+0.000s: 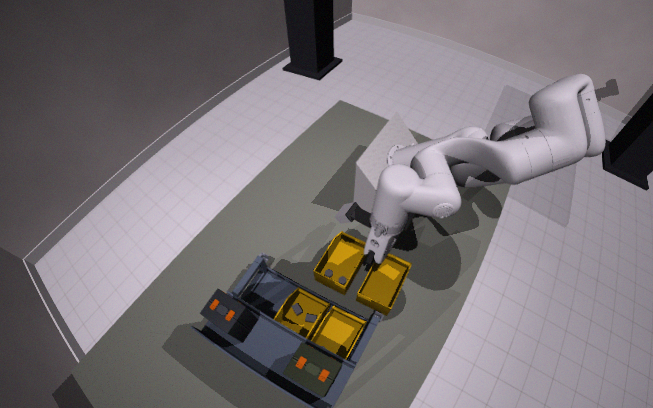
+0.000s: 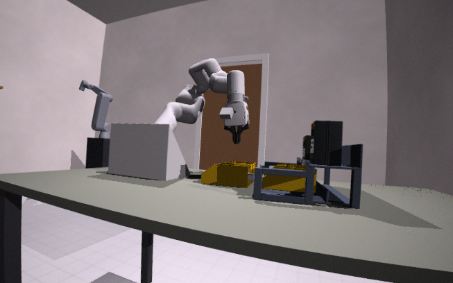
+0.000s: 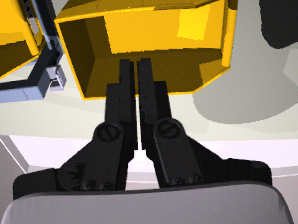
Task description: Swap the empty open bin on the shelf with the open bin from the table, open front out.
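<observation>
The shelf's front bar is 120 mm ahead of my hand, 110 mm to the right of it and 160 mm below it. Also, from my hand: black box 320 mm ahead, 220 mm to the right, 10 mm below.
</observation>
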